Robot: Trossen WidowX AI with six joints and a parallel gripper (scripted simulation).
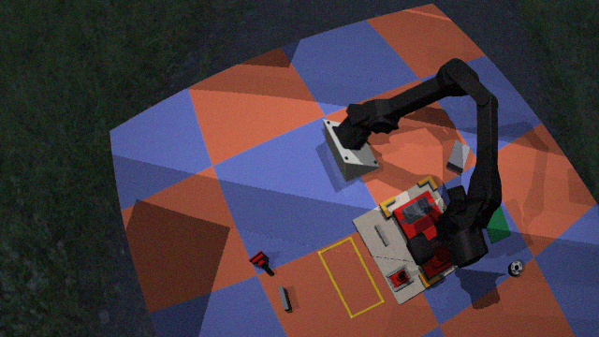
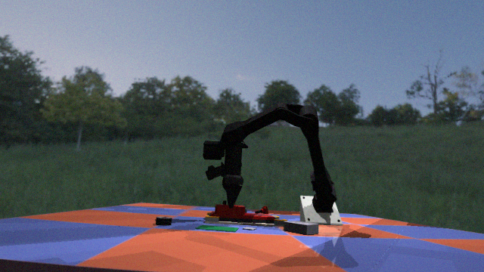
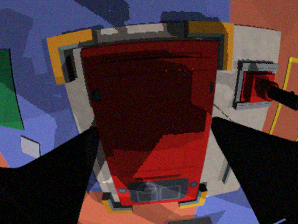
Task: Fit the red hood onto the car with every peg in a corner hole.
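My gripper tip is now right at the red hood. From my gripper tip the other things lie so: green plate: 19 cm to the left, 4 cm below, 3 cm ahead; grey jig: 4 cm behind, 3 cm below, 2 cm to the right; grey engine block: 2 cm below.
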